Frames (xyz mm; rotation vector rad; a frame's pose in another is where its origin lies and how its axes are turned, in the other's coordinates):
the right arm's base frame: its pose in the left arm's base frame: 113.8 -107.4 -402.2 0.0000 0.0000 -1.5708
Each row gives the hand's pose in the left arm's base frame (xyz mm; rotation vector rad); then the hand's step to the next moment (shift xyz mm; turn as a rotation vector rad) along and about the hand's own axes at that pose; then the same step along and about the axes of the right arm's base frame.
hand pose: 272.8 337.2 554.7 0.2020 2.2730 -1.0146
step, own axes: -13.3 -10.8 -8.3 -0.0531 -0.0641 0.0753
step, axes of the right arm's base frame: 0.1 2.4 18.9 0.0921 0.0544 0.0339
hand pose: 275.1 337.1 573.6 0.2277 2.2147 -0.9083
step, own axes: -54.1 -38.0 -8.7 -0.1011 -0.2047 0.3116
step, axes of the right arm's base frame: 16.6 19.0 61.7 0.3489 0.1637 0.0265
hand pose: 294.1 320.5 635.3 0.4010 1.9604 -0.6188
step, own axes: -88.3 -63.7 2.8 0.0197 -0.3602 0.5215
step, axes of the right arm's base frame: 54.6 7.9 93.9 0.5958 0.1807 -0.1205
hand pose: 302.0 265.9 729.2 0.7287 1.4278 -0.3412
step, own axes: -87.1 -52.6 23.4 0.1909 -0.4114 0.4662
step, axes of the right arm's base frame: 71.9 -27.1 70.7 0.5633 0.1308 -0.2977
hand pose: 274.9 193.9 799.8 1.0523 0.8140 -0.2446
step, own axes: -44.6 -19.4 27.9 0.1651 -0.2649 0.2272
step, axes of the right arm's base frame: 41.8 -28.0 24.8 0.2930 0.0785 -0.2388
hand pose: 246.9 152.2 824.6 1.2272 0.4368 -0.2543
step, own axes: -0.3 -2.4 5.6 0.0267 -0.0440 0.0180
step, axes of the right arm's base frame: 6.1 -0.2 -0.4 0.0300 0.0087 -0.0447
